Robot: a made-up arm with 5 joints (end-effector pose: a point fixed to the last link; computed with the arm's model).
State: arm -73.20 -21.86 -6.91 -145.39 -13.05
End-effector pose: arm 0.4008 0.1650 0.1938 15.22 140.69 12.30
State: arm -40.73 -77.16 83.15 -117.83 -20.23
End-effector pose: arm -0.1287 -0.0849 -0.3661 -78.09 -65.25 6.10
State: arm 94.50 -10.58 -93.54 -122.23 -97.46
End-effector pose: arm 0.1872 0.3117 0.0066 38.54 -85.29 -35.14
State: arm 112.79 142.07 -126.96 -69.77 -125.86
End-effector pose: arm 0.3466 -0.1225 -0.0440 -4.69 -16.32 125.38
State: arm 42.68 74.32 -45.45 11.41 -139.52
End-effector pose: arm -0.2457 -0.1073 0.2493 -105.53 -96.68 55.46
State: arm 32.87 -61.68 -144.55 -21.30 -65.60
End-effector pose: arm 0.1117 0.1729 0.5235 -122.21 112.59 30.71
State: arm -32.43 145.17 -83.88 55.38 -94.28
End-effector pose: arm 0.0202 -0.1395 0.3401 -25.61 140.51 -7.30
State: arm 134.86 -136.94 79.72 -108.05 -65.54
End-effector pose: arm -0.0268 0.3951 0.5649 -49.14 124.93 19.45
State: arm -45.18 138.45 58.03 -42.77 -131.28
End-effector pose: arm 0.5713 0.1872 0.1254 -26.82 86.00 137.68
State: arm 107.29 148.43 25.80 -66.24 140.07
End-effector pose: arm -0.5518 0.0677 0.1435 1.66 -16.53 -7.24
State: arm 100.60 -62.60 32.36 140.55 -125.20
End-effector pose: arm -0.2918 -0.0091 0.1652 80.92 31.56 130.40
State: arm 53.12 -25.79 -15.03 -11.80 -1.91
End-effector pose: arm -0.2617 0.3061 0.0143 0.48 36.50 -30.71
